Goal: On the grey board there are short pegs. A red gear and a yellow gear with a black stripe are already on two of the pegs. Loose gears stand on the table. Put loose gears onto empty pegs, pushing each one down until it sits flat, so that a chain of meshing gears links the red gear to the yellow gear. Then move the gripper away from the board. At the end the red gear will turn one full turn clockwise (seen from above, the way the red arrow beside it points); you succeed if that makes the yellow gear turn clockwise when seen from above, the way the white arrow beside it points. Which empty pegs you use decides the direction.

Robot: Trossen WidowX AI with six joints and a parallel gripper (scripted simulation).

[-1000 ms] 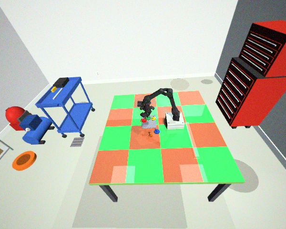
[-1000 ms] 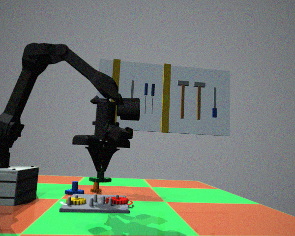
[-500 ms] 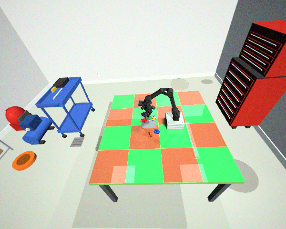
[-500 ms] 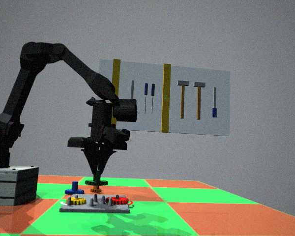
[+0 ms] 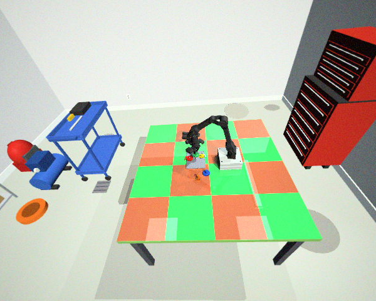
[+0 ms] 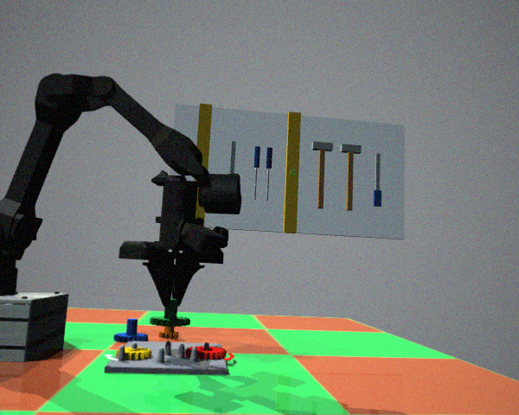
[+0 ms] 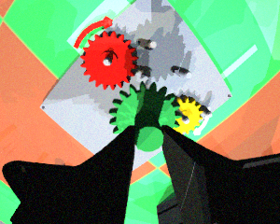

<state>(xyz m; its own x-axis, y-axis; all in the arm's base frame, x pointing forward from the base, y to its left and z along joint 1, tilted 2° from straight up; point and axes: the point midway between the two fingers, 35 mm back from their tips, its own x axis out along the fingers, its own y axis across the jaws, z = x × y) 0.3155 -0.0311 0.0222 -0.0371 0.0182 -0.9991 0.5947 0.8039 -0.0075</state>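
Right now the yellow gear is 50 mm behind my gripper tip, 30 mm to the right of it and 70 mm below it. From my gripper tip the other things lie so: red gear: 60 mm ahead, 70 mm below; then green gear: 10 mm below; then blue gear: 100 mm behind, 160 mm to the left, 70 mm below.
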